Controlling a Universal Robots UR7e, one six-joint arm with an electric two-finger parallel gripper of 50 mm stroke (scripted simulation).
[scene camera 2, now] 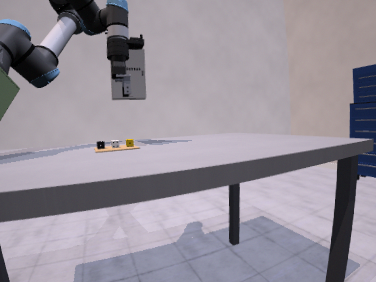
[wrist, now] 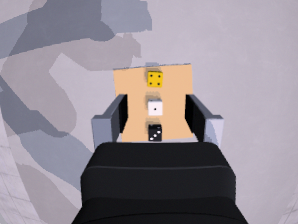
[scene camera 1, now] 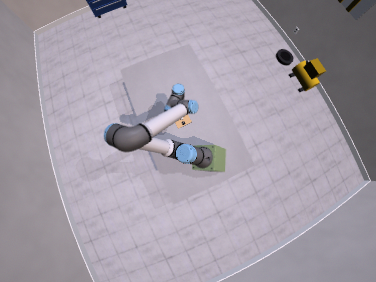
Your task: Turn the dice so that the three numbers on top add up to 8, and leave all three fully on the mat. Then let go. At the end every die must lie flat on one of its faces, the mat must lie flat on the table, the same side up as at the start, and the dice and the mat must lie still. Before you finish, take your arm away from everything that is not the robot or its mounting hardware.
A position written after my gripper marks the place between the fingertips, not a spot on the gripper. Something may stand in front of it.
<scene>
In view: my gripper [scene camera 2: 126,95] and a mat [wrist: 177,79].
My gripper also shows in the wrist view [wrist: 156,106].
</scene>
